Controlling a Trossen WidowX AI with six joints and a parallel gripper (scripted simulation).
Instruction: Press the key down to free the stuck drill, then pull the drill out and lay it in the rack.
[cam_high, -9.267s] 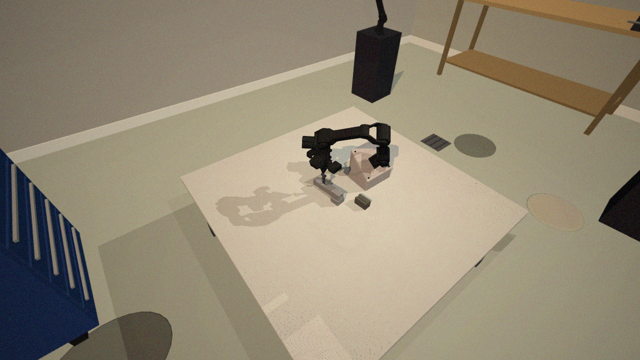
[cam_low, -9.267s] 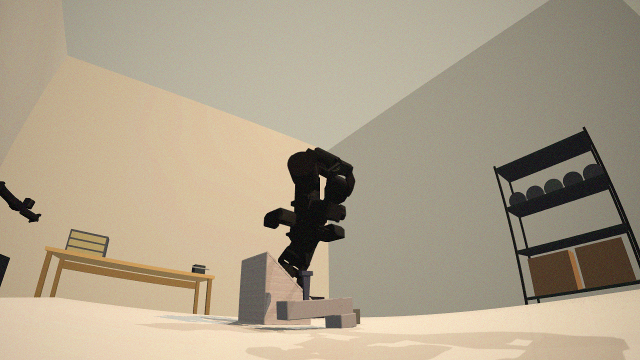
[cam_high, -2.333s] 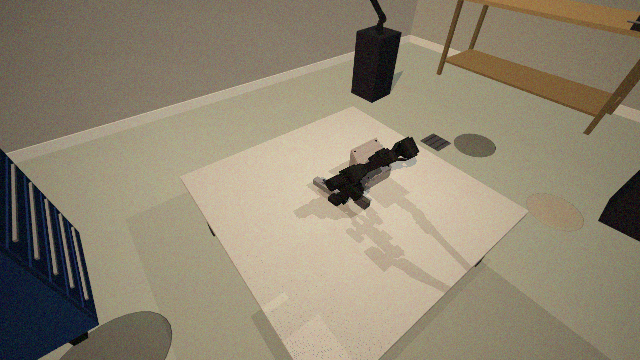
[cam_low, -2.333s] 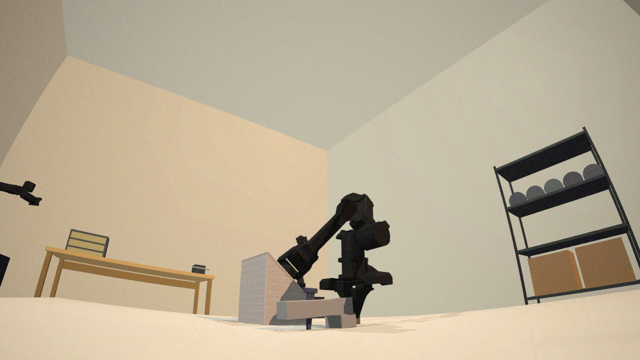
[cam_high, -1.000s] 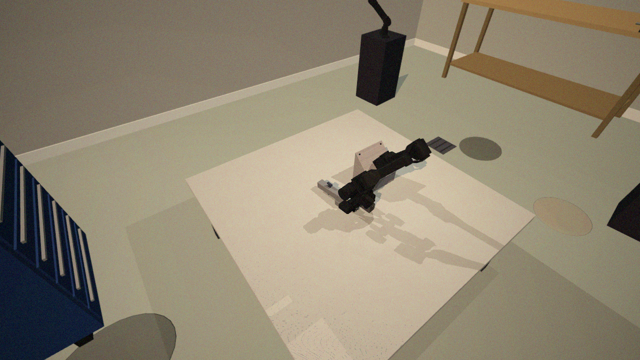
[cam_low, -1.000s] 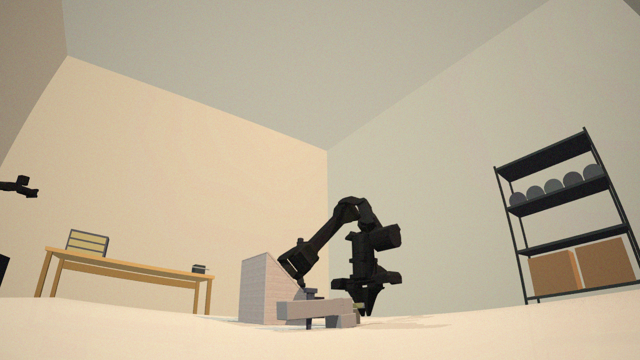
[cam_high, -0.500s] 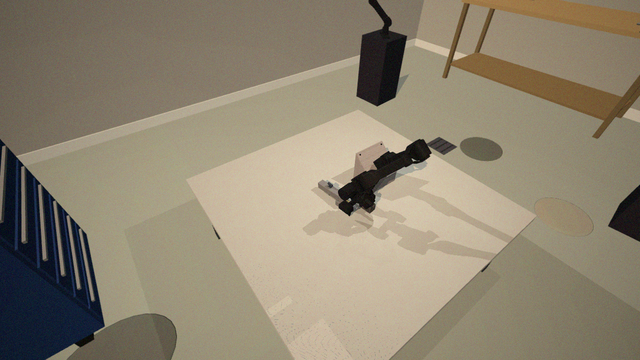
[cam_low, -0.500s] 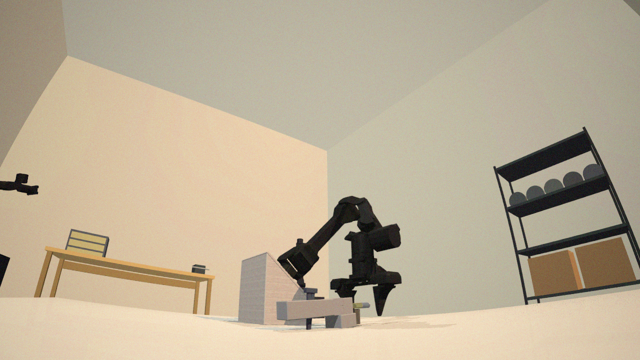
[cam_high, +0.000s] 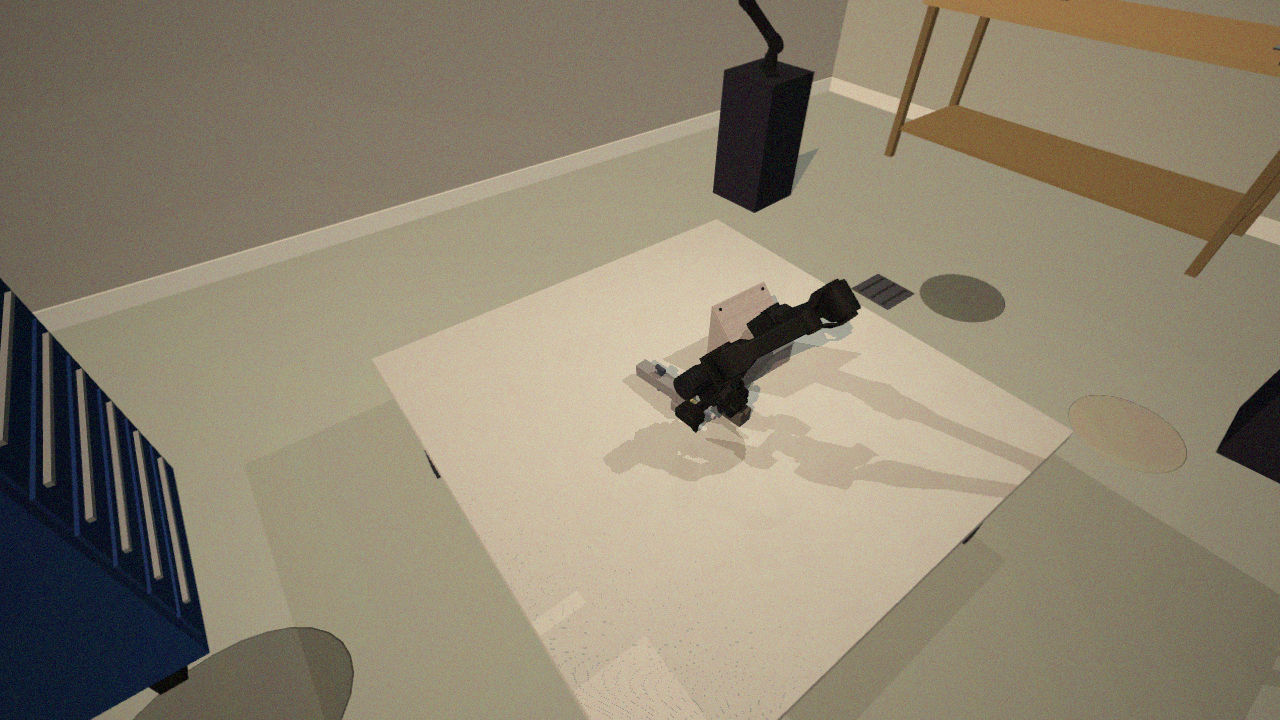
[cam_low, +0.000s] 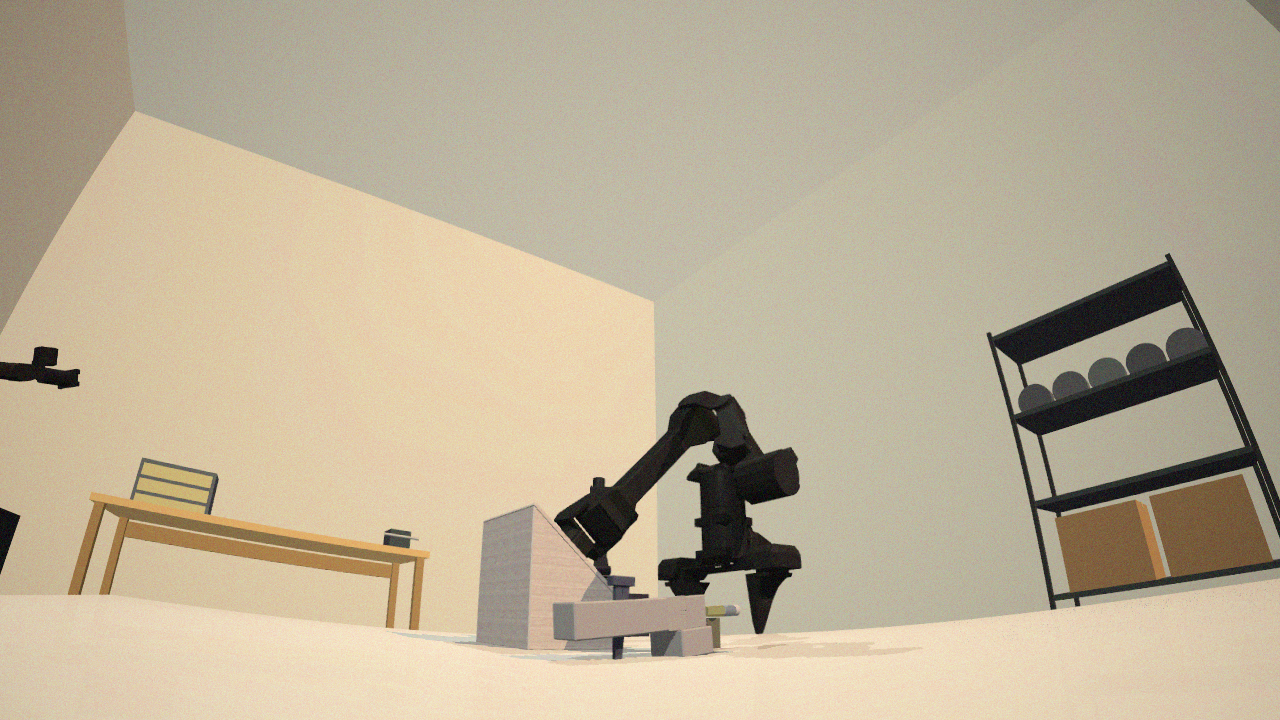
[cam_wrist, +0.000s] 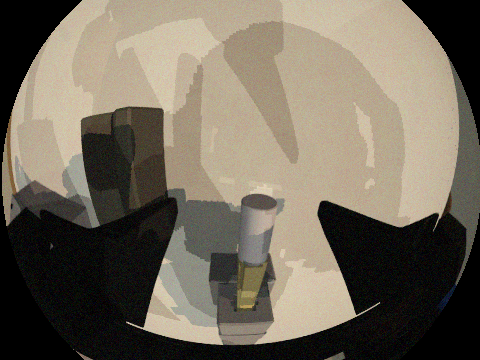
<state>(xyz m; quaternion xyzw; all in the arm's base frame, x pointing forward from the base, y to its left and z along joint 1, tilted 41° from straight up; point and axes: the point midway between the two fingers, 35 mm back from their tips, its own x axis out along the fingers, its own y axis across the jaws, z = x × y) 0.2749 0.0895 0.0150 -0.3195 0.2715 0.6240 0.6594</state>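
My gripper tip is now 4 cm to the left of the drill and 3 cm below it. From my gripper tip the other things lie so: small dark grey block: 8 cm behind, 2 cm to the left; dark key: 17 cm to the right, 3 cm above.
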